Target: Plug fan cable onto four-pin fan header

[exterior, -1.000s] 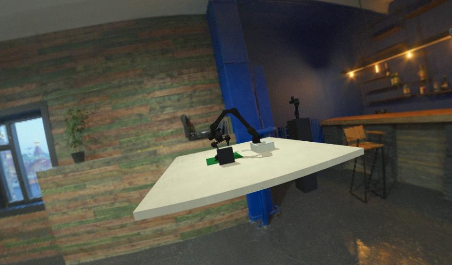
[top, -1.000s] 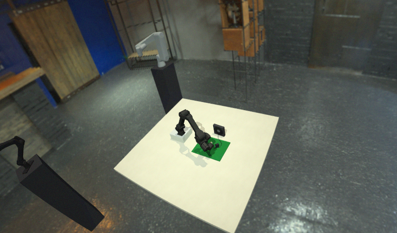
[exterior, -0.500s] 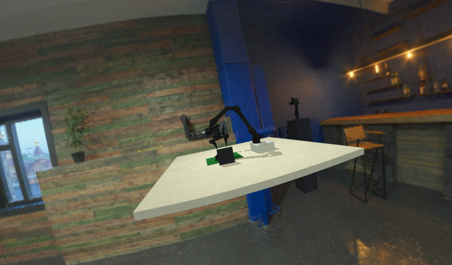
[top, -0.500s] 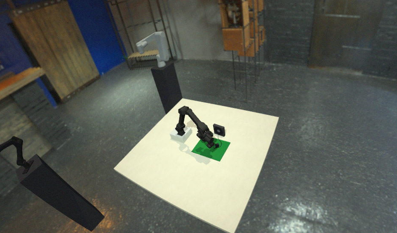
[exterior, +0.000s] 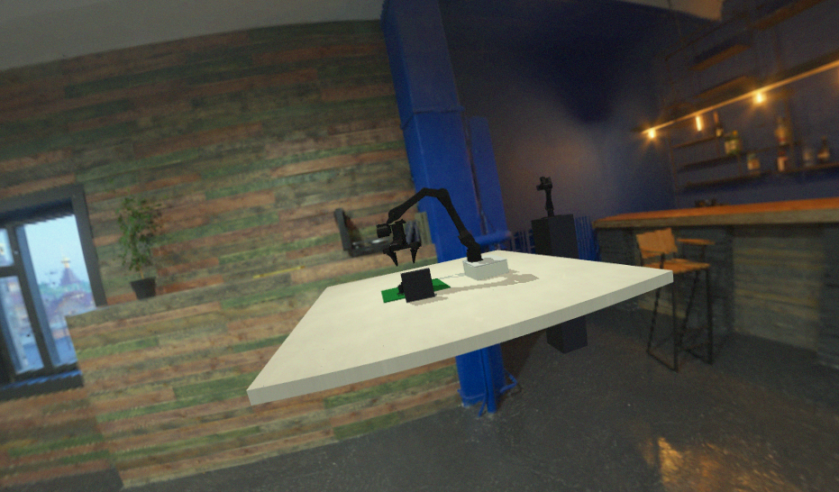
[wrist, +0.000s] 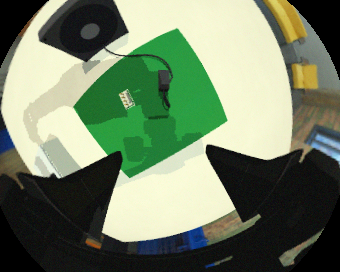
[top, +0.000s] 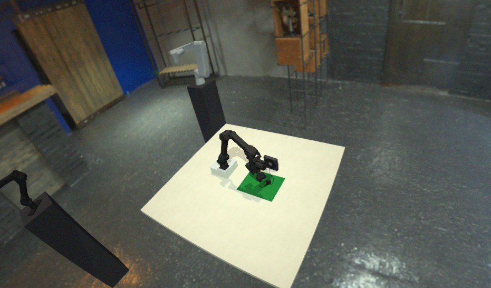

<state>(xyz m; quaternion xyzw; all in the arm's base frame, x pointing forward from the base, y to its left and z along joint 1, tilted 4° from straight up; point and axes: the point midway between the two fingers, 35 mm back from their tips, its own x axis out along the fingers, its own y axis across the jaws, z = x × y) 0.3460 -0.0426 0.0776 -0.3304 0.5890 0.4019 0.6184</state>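
The black plug lies 5 cm ahead of my gripper tip, 8 cm to the left of it and 10 cm below it. Round my gripper tip: black fan box (2 cm behind, 23 cm to the left, 6 cm below); pale header (4 cm behind, 9 cm to the left, 12 cm below); green board (1 cm behind, 5 cm to the left, 13 cm below).
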